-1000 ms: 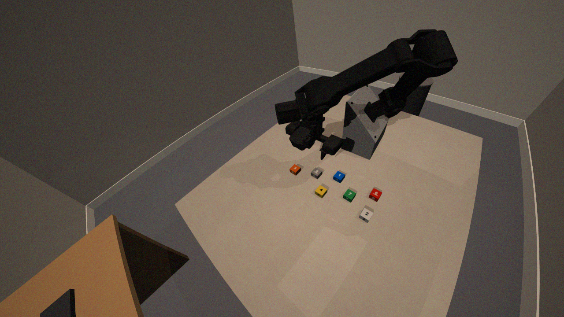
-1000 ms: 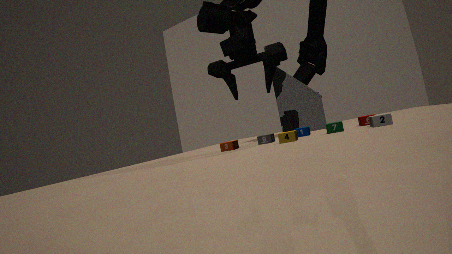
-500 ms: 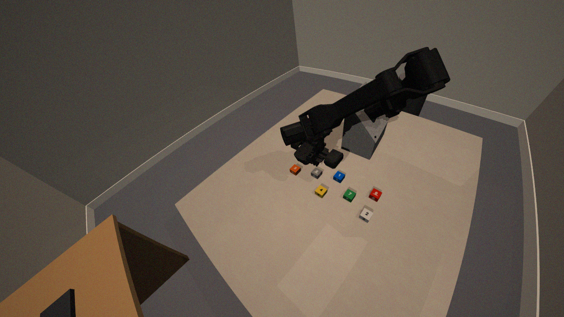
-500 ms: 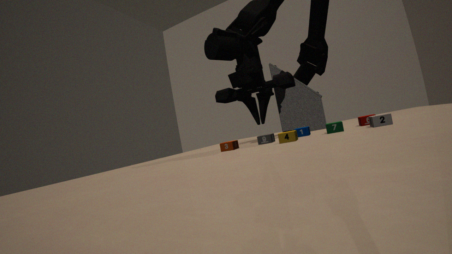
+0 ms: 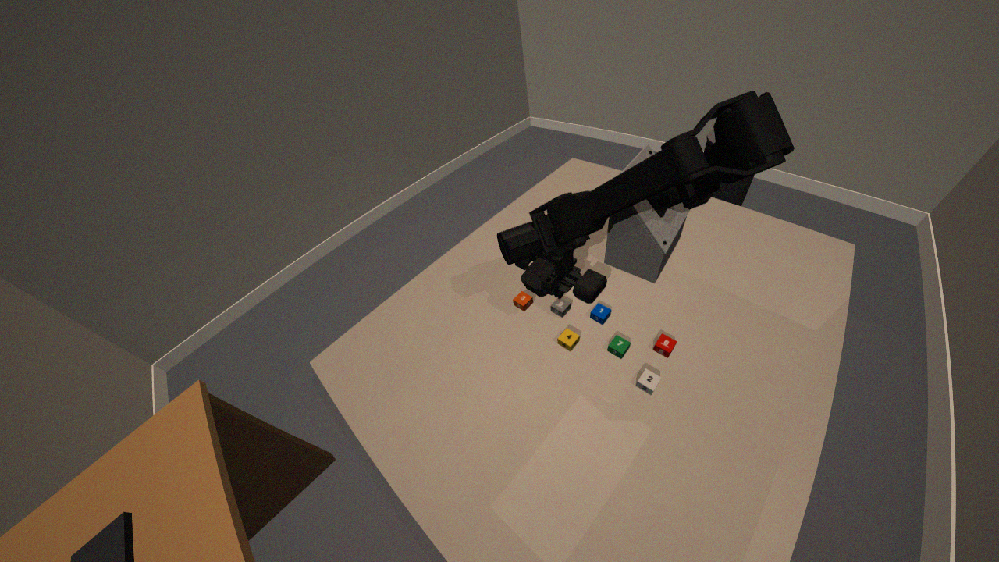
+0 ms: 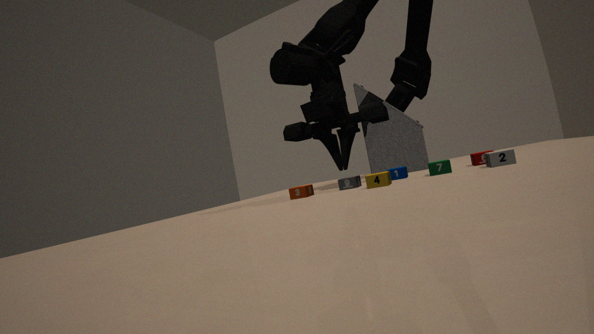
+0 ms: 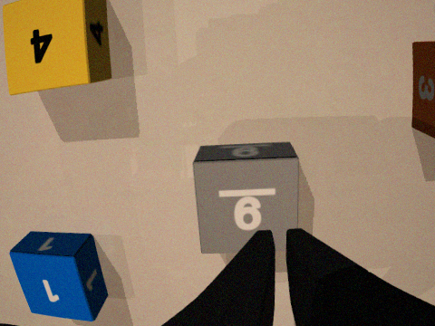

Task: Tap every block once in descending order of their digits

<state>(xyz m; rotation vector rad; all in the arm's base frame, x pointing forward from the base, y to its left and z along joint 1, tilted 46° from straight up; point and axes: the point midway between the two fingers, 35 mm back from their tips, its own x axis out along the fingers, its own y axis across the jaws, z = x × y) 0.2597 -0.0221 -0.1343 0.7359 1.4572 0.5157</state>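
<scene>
Now: the grey 9 block 2 cm below my gripper tip, 1 cm to the left of it and 1 cm ahead of it. The rest, counted from my gripper tip: yellow 4 block: 7 cm ahead, 6 cm to the left, 2 cm below; then blue 1 block: 9 cm to the left, 2 cm below, 2 cm behind; then orange 3 block: 8 cm to the right, 3 cm ahead, 2 cm below.
</scene>
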